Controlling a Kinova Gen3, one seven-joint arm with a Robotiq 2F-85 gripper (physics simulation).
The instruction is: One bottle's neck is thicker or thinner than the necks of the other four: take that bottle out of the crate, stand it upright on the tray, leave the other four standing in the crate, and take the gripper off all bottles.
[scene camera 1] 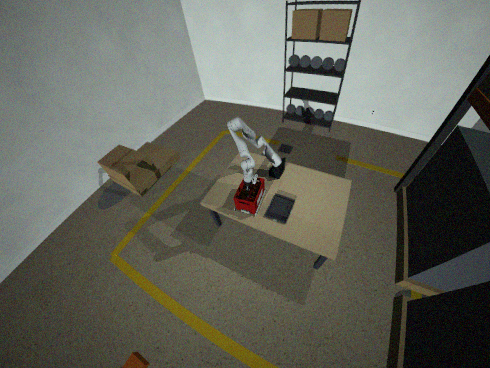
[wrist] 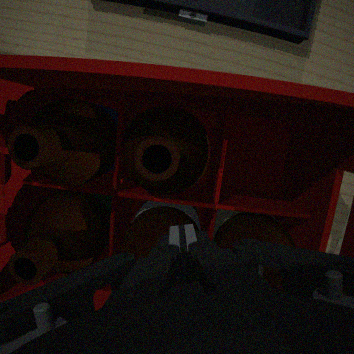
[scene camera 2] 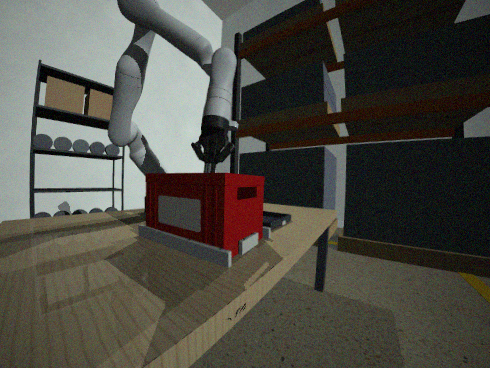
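Seen in the pictures: gripper, fingertip midpoint: (scene camera 1: 248,190) (wrist: 182,240); arm's base, origin of the base link: (scene camera 1: 278,164).
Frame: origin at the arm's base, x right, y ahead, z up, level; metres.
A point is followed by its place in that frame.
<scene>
A red crate (scene camera 1: 243,207) {y 0.547, x 0.107, z -0.070 m} (scene camera 2: 233,206) {y 0.553, x 0.153, z -0.026 m} (wrist: 175,74) {y 0.403, x 0.020, z 0.042 m} stands on the wooden table (scene camera 1: 316,221) {y 0.393, x -0.504, z -0.133 m} (scene camera 2: 78,277) {y 0.427, x 0.388, z -0.133 m} (wrist: 53,31) {y 0.234, x -0.035, z -0.134 m}. Brown bottles stand in its cells in the wrist view: back left (wrist: 26,147) {y 0.323, x 0.077, z 0.029 m}, back middle (wrist: 156,158) {y 0.402, x 0.066, z 0.030 m}, front left (wrist: 24,267) {y 0.330, x 0.158, z 0.029 m}, front middle (wrist: 158,221) {y 0.410, x 0.123, z -0.024 m} and front right (wrist: 253,228) {y 0.487, x 0.110, z -0.023 m}. The back right cell is empty. My gripper (scene camera 1: 249,184) {y 0.428, x 0.110, z 0.033 m} (scene camera 2: 209,169) {y 0.428, x 0.110, z 0.033 m} (wrist: 182,240) {y 0.428, x 0.110, z 0.033 m} is shut with its pads together and nothing between them. It dips into the top of the crate over the front middle bottle, whose neck is hidden. The dark tray (scene camera 1: 279,207) {y 0.387, x -0.167, z -0.128 m} (scene camera 2: 276,219) {y 0.463, x -0.244, z -0.132 m} (wrist: 246,14) {y 0.451, x -0.097, z -0.128 m} lies beside the crate.
Grey stop blocks (scene camera 2: 186,247) {y 0.467, x 0.206, z -0.119 m} hold the crate's base. A black shelf rack (scene camera 1: 285,59) (scene camera 2: 35,138) stands at the far wall. Open cardboard boxes (scene camera 1: 138,166) lie on the floor at the left. A large storage rack (scene camera 1: 435,158) (scene camera 2: 356,115) stands at the right.
</scene>
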